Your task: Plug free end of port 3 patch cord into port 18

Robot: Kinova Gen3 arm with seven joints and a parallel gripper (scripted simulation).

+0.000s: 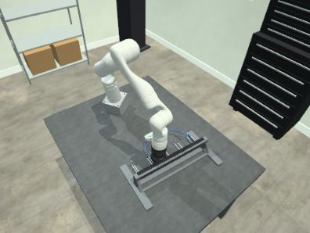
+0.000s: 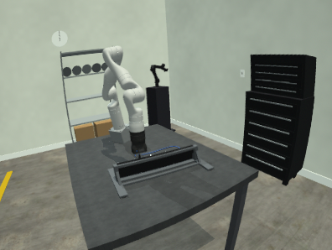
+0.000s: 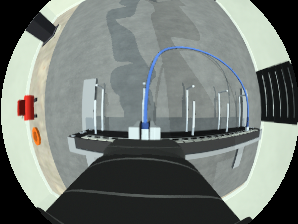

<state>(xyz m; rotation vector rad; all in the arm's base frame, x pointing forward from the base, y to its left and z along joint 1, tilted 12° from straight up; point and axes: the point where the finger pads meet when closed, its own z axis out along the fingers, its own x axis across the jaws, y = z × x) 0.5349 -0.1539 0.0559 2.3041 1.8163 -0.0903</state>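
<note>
My gripper is now 10 mm short of the plug and 10 mm above it.
</note>
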